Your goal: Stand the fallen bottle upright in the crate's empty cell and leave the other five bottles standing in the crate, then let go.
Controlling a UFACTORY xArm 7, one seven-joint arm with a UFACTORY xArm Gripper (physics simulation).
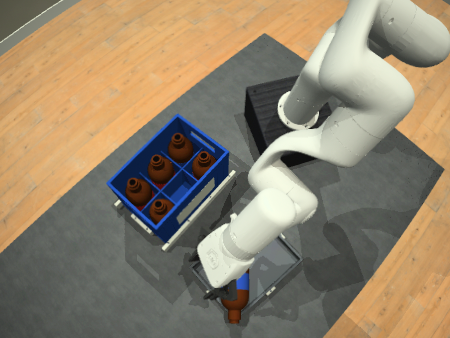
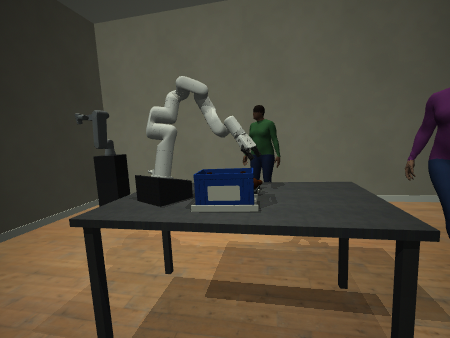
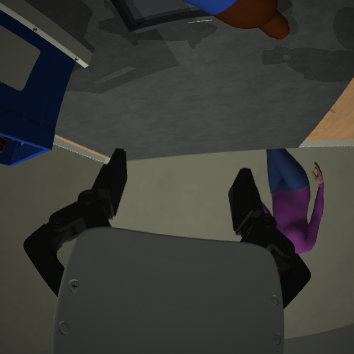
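Note:
The fallen brown bottle with a blue label lies on its side in the grey tray, its neck sticking out past the tray's corner. The blue crate stands beside the tray. It holds several standing brown bottles, such as one bottle in the far row; the empty cell is in the row nearer the tray, between two bottles. My gripper is open and empty, above the tray's corner and beside the bottle. The arm hides part of the bottle and tray.
White rails run along the crate's foot. The arm's black base box stands behind the crate and tray. Two people, one in green and one in purple, stand beyond the table.

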